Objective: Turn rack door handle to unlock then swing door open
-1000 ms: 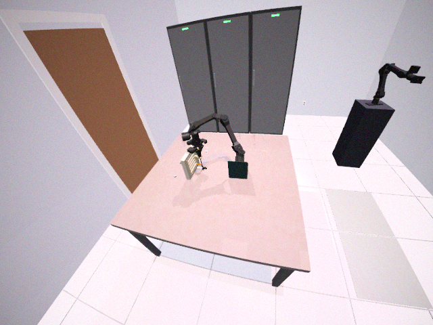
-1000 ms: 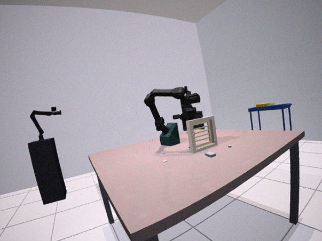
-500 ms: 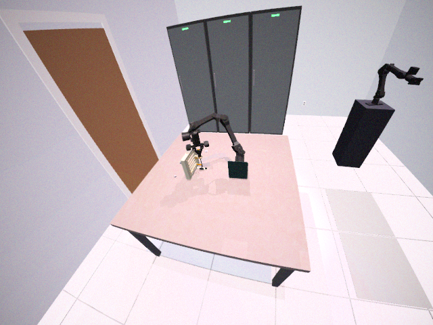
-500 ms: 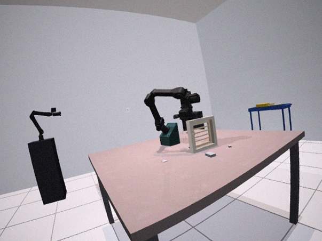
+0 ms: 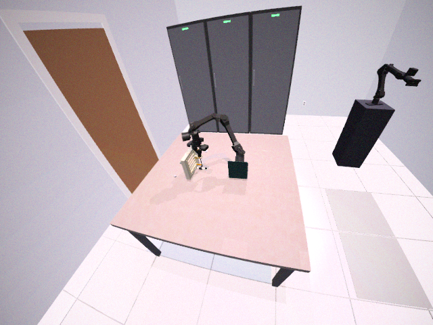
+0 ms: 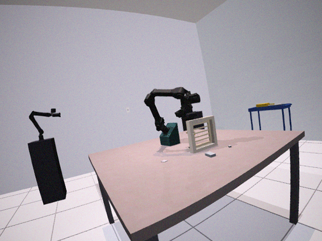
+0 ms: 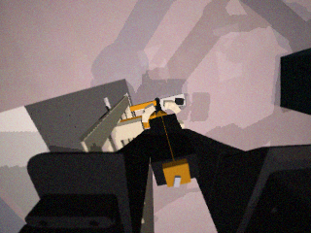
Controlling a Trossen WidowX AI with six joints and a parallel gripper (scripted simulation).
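The orange handle is 3 cm below my gripper tip and 1 cm to the left of it. From my gripper tip the other things lie so: grey block (21 cm ahead, 15 cm below, 3 cm to the right).
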